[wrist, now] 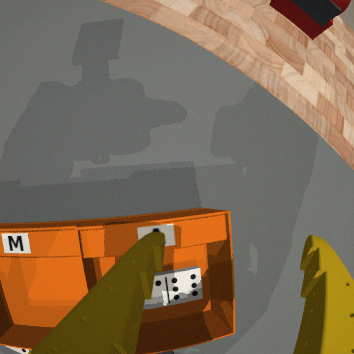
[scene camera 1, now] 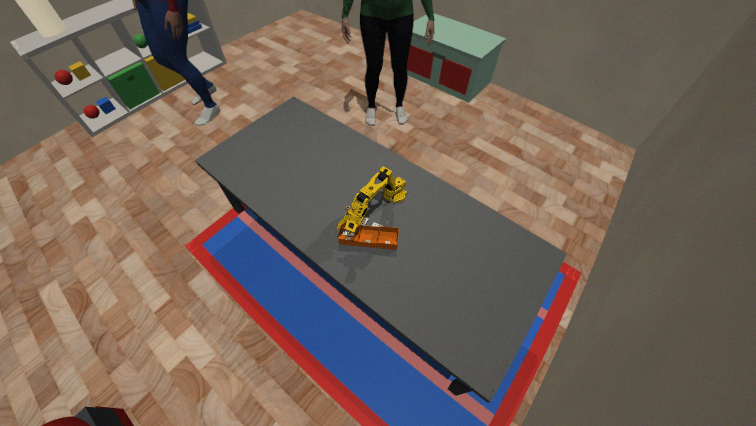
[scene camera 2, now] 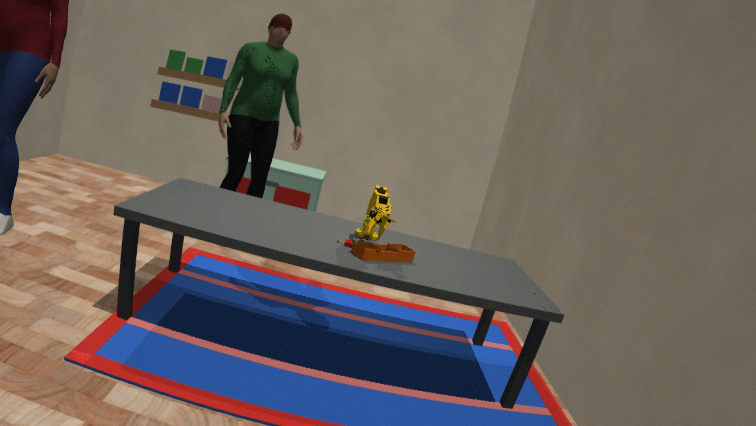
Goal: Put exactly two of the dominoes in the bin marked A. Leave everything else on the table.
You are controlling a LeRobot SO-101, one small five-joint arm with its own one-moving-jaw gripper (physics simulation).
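Places are measured from the arm's base along level axes (x back, y right, z up), in centimetres.
Pixels of known places: end effector, tool point: [wrist: 163, 246] [scene camera 1: 348, 233] [scene camera 2: 378, 237]; arm's base, origin of the base link: [scene camera 1: 392, 196] [scene camera 2: 366, 237].
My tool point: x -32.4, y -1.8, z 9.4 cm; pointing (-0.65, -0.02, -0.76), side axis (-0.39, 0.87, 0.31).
For each thing: its top centre in the pictures, then the offset to it from my tool point. "*": a spot on its surface instead. Level surfaces: height alone.
- orange divided bin, middle of its top: [wrist: 20, 301] [scene camera 2: 385, 246] [scene camera 1: 368, 233] dz -4.8, dx +7.5, dy -4.5 cm
- compartment's label, middle of its top: [wrist: 156, 236] dz -5.2, dx +0.2, dy +0.8 cm
- label M, surface spot: [wrist: 16, 243] * dz -5.9, dx +4.7, dy -6.2 cm
- red object, middle of its top: [scene camera 2: 349, 241] dz -7.7, dx +12.9, dy +9.7 cm
- small tan object, middle of its top: [scene camera 2: 339, 240] dz -8.6, dx +13.8, dy +13.7 cm
- grey table, its level: dz -9.5 cm
- bin's divider, surface spot: [wrist: 87, 270] * dz -6.0, dx +3.9, dy -1.6 cm
My gripper [scene camera 1: 344, 231] [wrist: 235, 237] is open and empty, its jaws wide apart in the wrist view, above the end of the orange divided bin [scene camera 1: 378, 246] [scene camera 2: 391, 257] [wrist: 218, 227]. A domino [wrist: 189, 286] lies in the end compartment, partly hidden by the left jaw. That compartment's label [wrist: 169, 235] is mostly covered by the jaw, so its letter cannot be read. The neighbouring compartment carries the label M [wrist: 16, 243]. White dominoes [scene camera 1: 376, 224] lie on the table behind the bin. Part of a domino [wrist: 20, 350] shows at the wrist view's lower left edge.
A red object [scene camera 2: 348, 243] and a small tan object [scene camera 2: 338, 240] lie on the grey table [scene camera 1: 449, 254] [scene camera 2: 238, 222] beside the bin's left end in scene camera 2. The bin's divider [wrist: 87, 270] stands left of the domino's compartment.
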